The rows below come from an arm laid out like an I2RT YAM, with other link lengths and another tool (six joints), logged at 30 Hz.
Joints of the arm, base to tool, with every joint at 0 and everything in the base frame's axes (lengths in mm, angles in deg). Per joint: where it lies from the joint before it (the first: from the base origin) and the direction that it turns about. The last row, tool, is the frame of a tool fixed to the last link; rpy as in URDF.
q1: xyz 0 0 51 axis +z
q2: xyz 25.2 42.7 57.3 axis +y
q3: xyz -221.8 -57.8 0 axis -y
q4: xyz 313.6 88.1 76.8 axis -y
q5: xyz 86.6 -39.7 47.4 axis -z
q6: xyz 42.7 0 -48.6 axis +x
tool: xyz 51 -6 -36 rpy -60.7 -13.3 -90
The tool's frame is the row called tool.
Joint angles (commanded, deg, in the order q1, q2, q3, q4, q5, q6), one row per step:
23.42, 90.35, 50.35, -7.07, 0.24, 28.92
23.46, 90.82, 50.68, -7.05, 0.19, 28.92
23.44, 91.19, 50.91, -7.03, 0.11, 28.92
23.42, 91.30, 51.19, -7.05, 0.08, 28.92
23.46, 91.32, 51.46, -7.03, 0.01, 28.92
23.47, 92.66, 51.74, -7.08, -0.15, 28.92
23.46, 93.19, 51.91, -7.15, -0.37, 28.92
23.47, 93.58, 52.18, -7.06, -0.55, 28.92
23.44, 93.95, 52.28, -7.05, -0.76, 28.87
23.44, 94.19, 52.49, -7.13, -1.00, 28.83
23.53, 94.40, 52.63, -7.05, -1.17, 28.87
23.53, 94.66, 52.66, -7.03, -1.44, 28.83
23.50, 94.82, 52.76, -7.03, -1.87, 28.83
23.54, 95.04, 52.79, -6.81, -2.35, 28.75
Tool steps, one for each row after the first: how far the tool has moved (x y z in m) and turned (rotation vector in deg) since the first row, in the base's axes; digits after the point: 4 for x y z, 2 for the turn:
0.0009, 0.0008, -0.0009, -0.01, 0.12, 0.07
0.0016, 0.0011, -0.0018, -0.01, 0.26, 0.11
0.0028, 0.0015, -0.0007, 0.07, 0.13, 0.11
0.0039, 0.0024, 0.0010, 0.23, -0.10, 0.20
0.0032, 0.0025, -0.0064, -0.11, 0.97, 0.31
0.0030, 0.0027, -0.0089, -0.13, 1.43, 0.45
0.0039, 0.0035, -0.0096, -0.02, 1.51, 0.58
0.0038, 0.0036, -0.0115, -0.01, 1.80, 0.73
0.0041, 0.0041, -0.0118, 0.09, 1.96, 0.92
0.0043, 0.0052, -0.0122, 0.23, 2.01, 1.09
0.0039, 0.0055, -0.0137, 0.31, 2.27, 1.30
0.0039, 0.0060, -0.0140, 0.58, 2.45, 1.56
0.0038, 0.0071, -0.0149, 0.87, 2.54, 1.98

